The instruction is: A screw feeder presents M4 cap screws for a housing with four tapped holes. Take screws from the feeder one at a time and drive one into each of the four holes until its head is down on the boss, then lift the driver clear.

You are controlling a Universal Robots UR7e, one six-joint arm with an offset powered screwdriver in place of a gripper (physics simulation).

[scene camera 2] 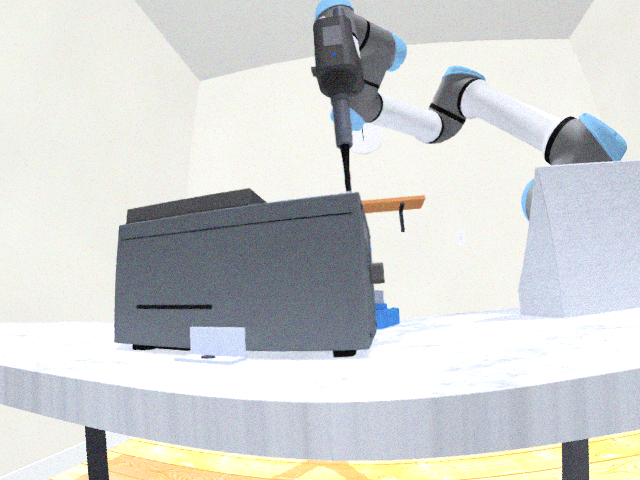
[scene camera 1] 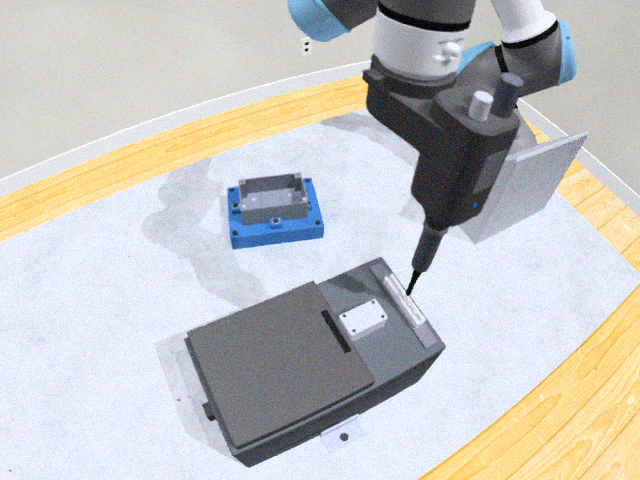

A dark grey screw feeder (scene camera 2: 304,284) is 28 cm from the lens.
